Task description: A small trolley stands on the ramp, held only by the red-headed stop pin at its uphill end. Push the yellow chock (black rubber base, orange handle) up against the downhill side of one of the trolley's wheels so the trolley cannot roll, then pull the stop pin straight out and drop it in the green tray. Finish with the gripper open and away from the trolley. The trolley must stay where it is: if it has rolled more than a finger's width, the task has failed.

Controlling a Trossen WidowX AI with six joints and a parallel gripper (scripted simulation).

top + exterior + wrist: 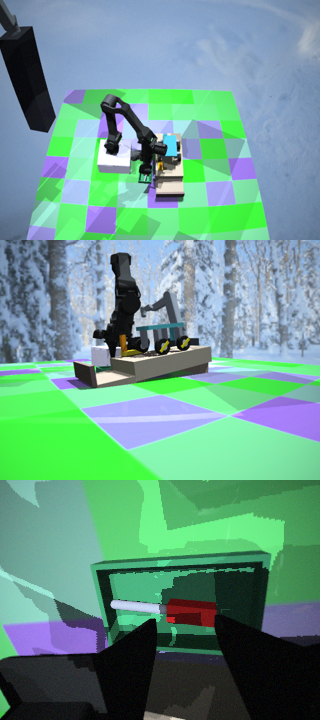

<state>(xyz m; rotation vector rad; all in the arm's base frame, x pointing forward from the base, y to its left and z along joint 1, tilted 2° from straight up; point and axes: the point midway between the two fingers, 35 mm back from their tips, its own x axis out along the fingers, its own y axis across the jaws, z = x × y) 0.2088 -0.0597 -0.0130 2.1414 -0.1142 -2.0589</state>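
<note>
The red-headed stop pin is 2 cm to the right of my gripper tip and 2 cm below it. From my gripper tip the other things lie so: yellow chock: 7 cm ahead, 5 cm above, 2 cm to the left; then beige ramp: 11 cm to the left, 11 cm ahead, 2 cm above; then trolley: 11 cm to the left, 11 cm ahead, 8 cm above.
</note>
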